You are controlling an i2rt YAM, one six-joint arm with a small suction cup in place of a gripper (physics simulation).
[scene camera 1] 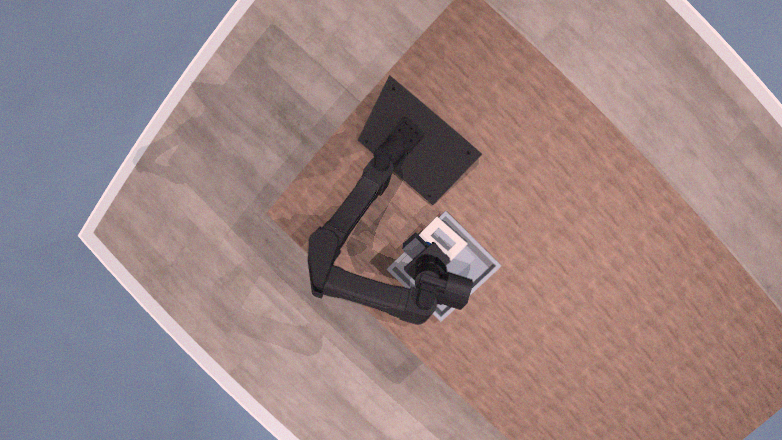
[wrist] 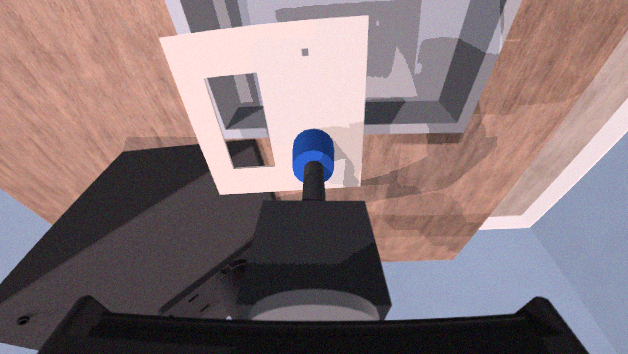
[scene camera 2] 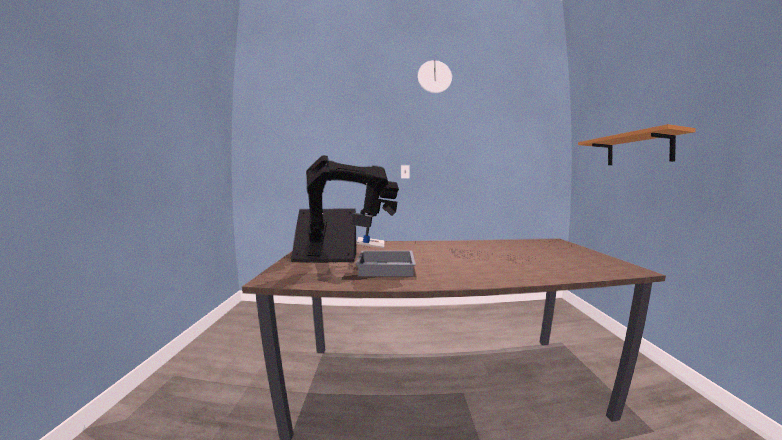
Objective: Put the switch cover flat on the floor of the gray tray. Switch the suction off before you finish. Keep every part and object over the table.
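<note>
The white switch cover point(scene camera 1: 458, 241) point(scene camera 2: 375, 242) point(wrist: 315, 90) has a rectangular opening and a small square hole. It hangs from my suction cup point(scene camera 1: 428, 244) point(scene camera 2: 366, 239) point(wrist: 313, 155), a blue cup that meets its top face near one end. The cover is raised above the gray tray point(scene camera 1: 471, 239) point(scene camera 2: 386, 269) point(wrist: 420, 128) and looks close to level, perhaps slightly tilted in scene camera 2. In the wrist view, its far part is over the tray's inside, while its near part overhangs the rim. The arm hides part of the tray in scene camera 1.
The black base plate point(scene camera 1: 437, 164) point(scene camera 2: 339, 235) point(wrist: 150, 225) of the arm is near the tray, on the cover's side. The tray stands on the brown table point(scene camera 1: 601, 262) point(scene camera 2: 492, 273), toward its left end in scene camera 2, near the front edge.
</note>
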